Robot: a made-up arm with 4 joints.
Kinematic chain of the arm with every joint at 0, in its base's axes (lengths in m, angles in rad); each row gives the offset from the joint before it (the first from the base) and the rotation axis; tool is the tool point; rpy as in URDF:
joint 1: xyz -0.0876 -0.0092 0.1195 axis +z
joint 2: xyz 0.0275 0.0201 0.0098 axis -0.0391 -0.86 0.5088
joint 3: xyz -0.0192 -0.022 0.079 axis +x
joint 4: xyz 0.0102 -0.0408 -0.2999 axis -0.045 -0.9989 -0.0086
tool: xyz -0.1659 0.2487 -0.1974 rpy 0 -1.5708 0
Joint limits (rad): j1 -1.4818..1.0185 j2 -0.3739..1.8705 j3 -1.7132..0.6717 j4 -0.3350..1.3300
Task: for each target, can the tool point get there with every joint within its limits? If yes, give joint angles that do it. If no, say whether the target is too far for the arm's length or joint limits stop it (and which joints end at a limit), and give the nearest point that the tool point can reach.
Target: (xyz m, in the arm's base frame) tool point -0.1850 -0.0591 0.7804
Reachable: no: joint limits stop it (at a limit: joint 1, joint 2, joint 3, joint 4) | nearest point -0.3133 -0.2944 0.5888 | short by 0.329 m
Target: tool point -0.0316 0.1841 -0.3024
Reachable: yes | joints -0.6806 0.4057 0.0388 -0.1891
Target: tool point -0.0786 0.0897 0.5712
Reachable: no: joint limits stop it (at a limit: joint 1, joint 2, joint 4) | nearest point 0.2281 0.2089 0.5572 | short by 0.329 m
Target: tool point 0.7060 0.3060 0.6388
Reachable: no: too far | nearest point 0.3990 0.1643 0.4448 | short by 0.390 m
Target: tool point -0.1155 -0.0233 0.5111
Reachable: no: joint limits stop it (at a limit: joint 1, joint 2, joint 3, joint 4) | nearest point -0.3133 -0.2944 0.5888 | short by 0.345 m
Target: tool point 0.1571 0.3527 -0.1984
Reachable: yes | joints -0.5852 -0.0314 0.4775 0.6389
